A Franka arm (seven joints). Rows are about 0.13 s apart.
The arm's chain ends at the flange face. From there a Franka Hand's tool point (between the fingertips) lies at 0.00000 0.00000 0.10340 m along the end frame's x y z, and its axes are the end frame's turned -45 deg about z.
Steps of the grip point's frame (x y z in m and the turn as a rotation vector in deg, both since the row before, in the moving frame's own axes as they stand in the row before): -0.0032 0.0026 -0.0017 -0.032 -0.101 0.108; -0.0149 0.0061 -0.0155 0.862 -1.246 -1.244; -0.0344 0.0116 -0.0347 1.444 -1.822 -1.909; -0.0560 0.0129 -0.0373 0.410 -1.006 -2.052; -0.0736 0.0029 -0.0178 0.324 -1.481 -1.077; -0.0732 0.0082 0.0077 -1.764 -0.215 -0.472
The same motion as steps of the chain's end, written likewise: -0.0003 0.0039 -0.0017 -0.094 -0.049 0.108; -0.0035 0.0143 -0.0155 -0.272 -1.491 -1.244; -0.0120 0.0320 -0.0346 -0.267 -2.309 -1.909; -0.0287 0.0479 -0.0373 -0.421 -1.001 -2.052; -0.0477 0.0526 -0.0178 -0.818 -1.276 -1.077; -0.0479 0.0550 0.0077 -1.399 1.095 -0.472
